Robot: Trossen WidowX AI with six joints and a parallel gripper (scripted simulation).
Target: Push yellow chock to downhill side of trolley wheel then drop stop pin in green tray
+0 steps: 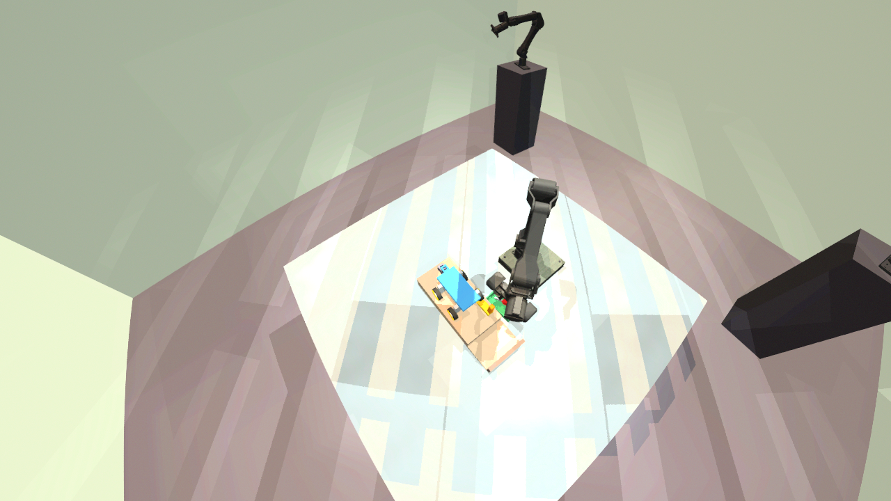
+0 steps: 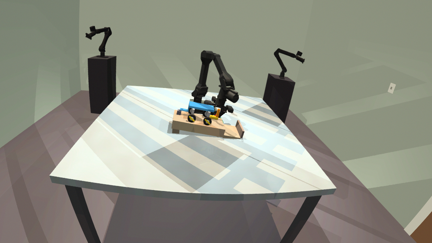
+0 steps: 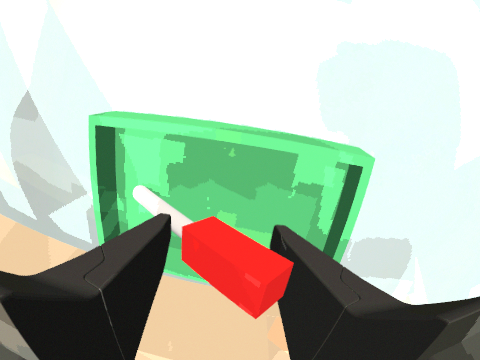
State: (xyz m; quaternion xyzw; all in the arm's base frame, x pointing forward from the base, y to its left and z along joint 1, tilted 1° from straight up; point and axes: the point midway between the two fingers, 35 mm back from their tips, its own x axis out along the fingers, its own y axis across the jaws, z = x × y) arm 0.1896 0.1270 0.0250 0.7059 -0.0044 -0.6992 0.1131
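Now: gripper tip 1 cm to the left of the red-headed stop pin. From my gripper tip the other things lie so: yellow chock: 8 cm ahead, 2 cm to the right, 5 cm above; green tray: 1 cm to the right, 4 cm below; ramp: 13 cm ahead, 10 cm to the right, 2 cm above.
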